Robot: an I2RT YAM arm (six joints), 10 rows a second.
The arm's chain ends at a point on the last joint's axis. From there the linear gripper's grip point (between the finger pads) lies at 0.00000 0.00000 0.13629 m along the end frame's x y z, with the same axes.
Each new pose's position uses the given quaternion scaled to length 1; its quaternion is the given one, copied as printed.
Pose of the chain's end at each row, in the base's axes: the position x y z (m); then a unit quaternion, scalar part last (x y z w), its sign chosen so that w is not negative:
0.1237 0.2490 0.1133 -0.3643 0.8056 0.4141 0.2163
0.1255 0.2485 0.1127 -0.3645 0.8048 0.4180 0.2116
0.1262 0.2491 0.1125 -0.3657 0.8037 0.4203 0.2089
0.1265 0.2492 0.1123 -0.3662 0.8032 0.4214 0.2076
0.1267 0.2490 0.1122 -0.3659 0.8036 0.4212 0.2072
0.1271 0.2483 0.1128 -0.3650 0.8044 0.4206 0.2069
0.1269 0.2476 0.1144 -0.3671 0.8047 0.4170 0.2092
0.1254 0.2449 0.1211 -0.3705 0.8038 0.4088 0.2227
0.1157 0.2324 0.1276 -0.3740 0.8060 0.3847 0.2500
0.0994 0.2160 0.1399 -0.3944 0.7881 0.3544 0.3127
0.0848 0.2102 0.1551 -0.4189 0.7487 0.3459 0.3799
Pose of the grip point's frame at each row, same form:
0.1301 0.3614 0.0365 -0.3643 0.8056 0.4141 0.2163
0.1304 0.3612 0.0362 -0.3645 0.8048 0.4180 0.2116
0.1301 0.3620 0.0363 -0.3657 0.8037 0.4203 0.2089
0.1299 0.3622 0.0362 -0.3662 0.8032 0.4214 0.2076
0.1301 0.3619 0.0360 -0.3659 0.8036 0.4212 0.2072
0.1306 0.3611 0.0364 -0.3650 0.8044 0.4206 0.2069
0.1311 0.3600 0.0374 -0.3671 0.8047 0.4170 0.2092
0.1329 0.3569 0.0439 -0.3705 0.8038 0.4088 0.2227
0.1314 0.3424 0.0487 -0.3740 0.8060 0.3847 0.2500
0.1285 0.3257 0.0645 -0.3944 0.7881 0.3544 0.3127
0.1228 0.3242 0.0908 -0.4189 0.7487 0.3459 0.3799

